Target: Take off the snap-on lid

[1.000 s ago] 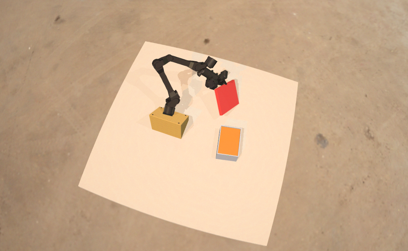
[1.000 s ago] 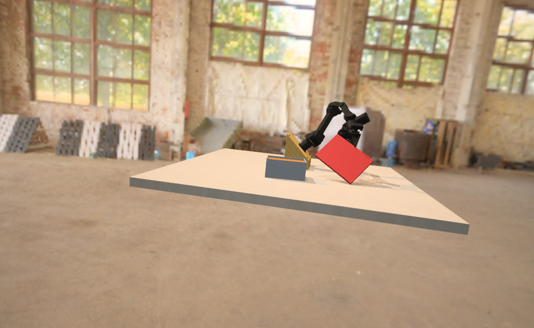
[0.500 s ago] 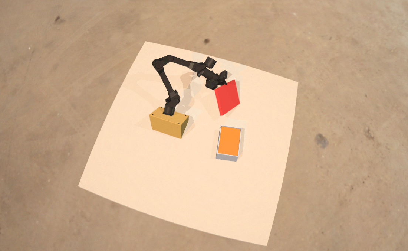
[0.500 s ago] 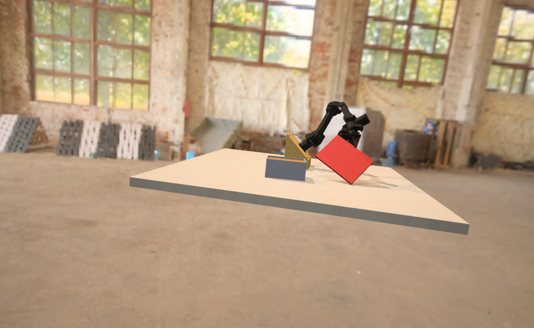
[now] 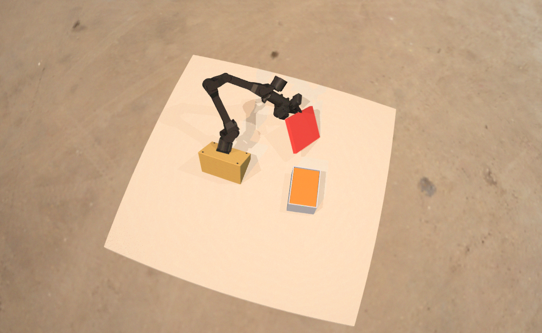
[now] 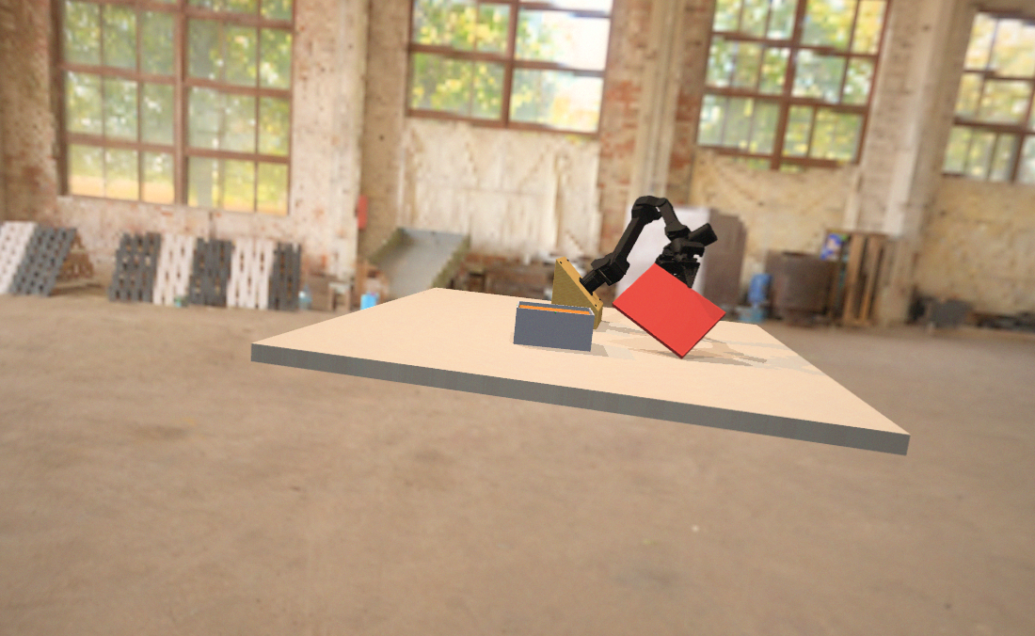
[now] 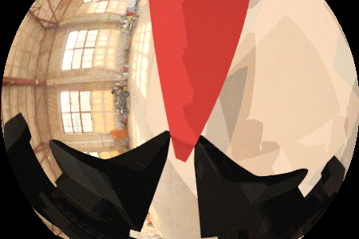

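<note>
My gripper tip is now 60 mm to the left of the red lid, 50 mm above it and 30 mm short of it. Also, from my gripper tip: grey storage box: 360 mm to the right, 120 mm below, 90 mm ahead.
</note>
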